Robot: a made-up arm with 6 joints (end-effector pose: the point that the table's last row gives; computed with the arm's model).
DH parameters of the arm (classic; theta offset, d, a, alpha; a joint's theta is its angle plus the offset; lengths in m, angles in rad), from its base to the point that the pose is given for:
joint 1: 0 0.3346 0 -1.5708
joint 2: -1.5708 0 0.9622 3.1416
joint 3: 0 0 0 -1.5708
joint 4: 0 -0.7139 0 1.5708
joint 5: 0 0.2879 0 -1.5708
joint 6: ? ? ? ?
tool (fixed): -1.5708 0 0 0
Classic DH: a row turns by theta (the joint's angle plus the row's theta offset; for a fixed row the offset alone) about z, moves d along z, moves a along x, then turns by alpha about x.
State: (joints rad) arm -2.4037 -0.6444 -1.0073 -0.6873 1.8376 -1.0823
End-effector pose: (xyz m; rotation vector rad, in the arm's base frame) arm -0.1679 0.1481 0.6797 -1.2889 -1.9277 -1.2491
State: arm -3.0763 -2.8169 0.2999 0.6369 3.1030 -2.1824
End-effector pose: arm 1.0076 0.2978 -0.7308 -0.1488 3.0566 0.4993
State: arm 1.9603 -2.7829 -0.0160 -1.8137 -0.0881 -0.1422
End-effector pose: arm 0.2776 -0.8588 -0.0450 -1.1997 0.4642 -1.3110
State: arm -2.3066 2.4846 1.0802 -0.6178 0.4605 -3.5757
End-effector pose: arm -0.5374 -0.2438 -1.1590 -0.0413 2.0850 -0.4348
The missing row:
joint 6: 1.5708 0 0 1.5708
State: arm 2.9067 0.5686 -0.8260 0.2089 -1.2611 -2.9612
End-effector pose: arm -0.6172 0.4373 0.4530 -0.1342 0.4817 0.0237
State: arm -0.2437 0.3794 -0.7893 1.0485 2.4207 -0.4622
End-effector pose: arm 0.8051 -0.3482 0.6691 0.4865 -0.9087 1.1187
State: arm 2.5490 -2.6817 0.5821 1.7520 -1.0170 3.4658
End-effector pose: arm 0.8844 -0.6580 -0.8957 -1.8903 -0.2644 0.5026
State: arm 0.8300 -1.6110 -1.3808 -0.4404 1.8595 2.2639
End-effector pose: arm 0.0313 -0.3516 0.3393 -0.5929 -0.7944 -1.4138
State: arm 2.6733 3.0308 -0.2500 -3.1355 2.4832 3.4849
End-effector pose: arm 0.4058 -0.5279 -0.5209 0.5624 -0.5851 2.4759
